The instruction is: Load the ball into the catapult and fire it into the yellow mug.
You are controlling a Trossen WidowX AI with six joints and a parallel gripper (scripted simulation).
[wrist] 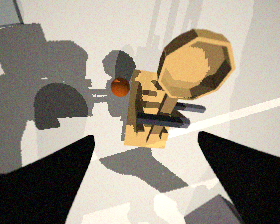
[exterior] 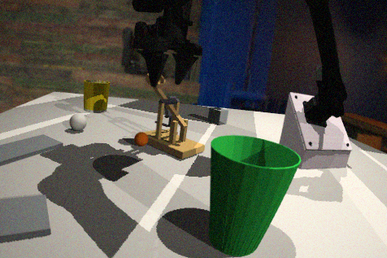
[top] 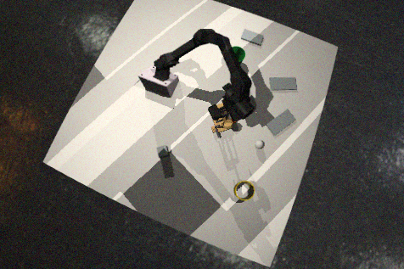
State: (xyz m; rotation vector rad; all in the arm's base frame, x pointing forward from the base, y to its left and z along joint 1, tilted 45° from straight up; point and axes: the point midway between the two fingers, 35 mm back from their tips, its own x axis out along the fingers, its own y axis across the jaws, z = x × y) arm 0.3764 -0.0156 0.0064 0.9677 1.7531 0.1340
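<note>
My gripper tip is 7 cm above the wooden catapult, 5 cm to the left of it and 1 cm past it. From my gripper tip the other things lie so: orange ball (12 cm below, 4 cm ahead, 1 cm to the left); white ball (21 cm ahead, 12 cm below, 4 cm to the right); green cup (31 cm to the left, 11 cm below, 10 cm behind).
</note>
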